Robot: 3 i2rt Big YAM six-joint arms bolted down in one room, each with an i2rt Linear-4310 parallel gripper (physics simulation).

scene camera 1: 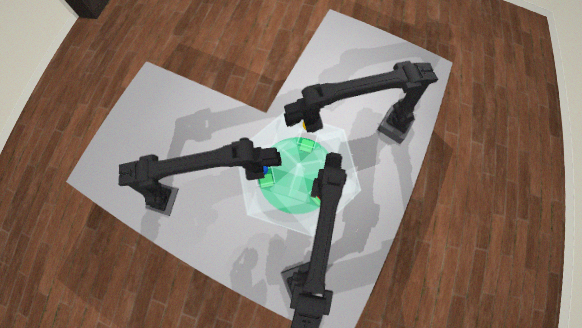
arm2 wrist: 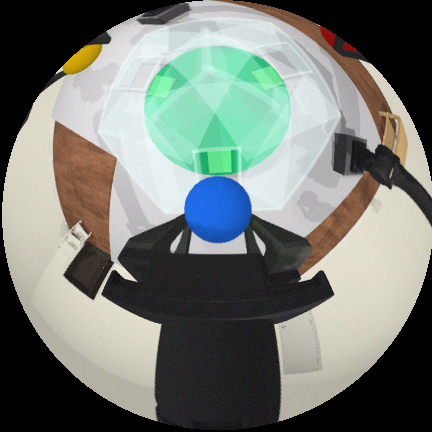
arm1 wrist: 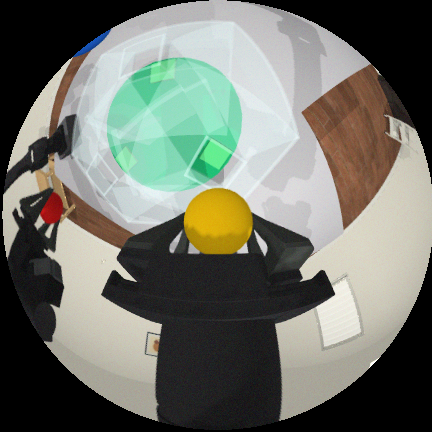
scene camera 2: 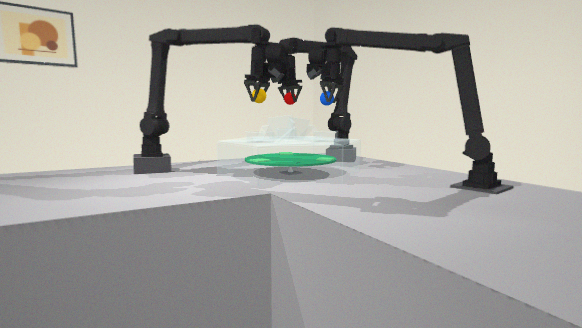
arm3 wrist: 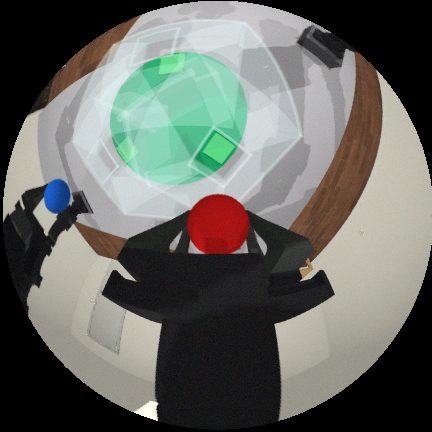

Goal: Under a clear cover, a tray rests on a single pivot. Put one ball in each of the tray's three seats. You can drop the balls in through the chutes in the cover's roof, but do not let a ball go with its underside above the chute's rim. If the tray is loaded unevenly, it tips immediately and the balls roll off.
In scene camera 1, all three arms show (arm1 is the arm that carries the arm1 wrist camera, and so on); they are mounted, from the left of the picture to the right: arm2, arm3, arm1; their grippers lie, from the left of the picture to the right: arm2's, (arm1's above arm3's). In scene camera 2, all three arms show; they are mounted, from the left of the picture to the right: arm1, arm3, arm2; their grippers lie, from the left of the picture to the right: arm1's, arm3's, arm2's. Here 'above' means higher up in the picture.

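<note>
The round green tray (arm1 wrist: 175, 110) (arm2 wrist: 217, 105) (arm3 wrist: 175, 115) (scene camera 1: 295, 165) (scene camera 2: 290, 160) sits level on its pivot under the clear cover (scene camera 2: 230, 150). Its three lighter green seats are empty. Arm1's gripper (arm1 wrist: 218, 222) (scene camera 2: 257, 94) is shut on the yellow ball (arm1 wrist: 218, 215) (scene camera 2: 259, 96). Arm2's gripper (arm2 wrist: 218, 210) (scene camera 2: 328, 95) is shut on the blue ball (arm2 wrist: 218, 205) (scene camera 2: 326, 98). Arm3's gripper (arm3 wrist: 218, 225) (scene camera 2: 290, 95) is shut on the red ball (arm3 wrist: 218, 220) (scene camera 2: 289, 99). In scene camera 2 all three balls hang above the cover's roof and chutes, apart from them.
The three arms reach inward over the cover from their bases (scene camera 1: 159, 198) (scene camera 1: 396, 126) (scene camera 2: 341, 153) on the grey table (scene camera 1: 125, 125). Their wrists are close together above the cover. In scene camera 1 the arms partly hide the balls and the cover.
</note>
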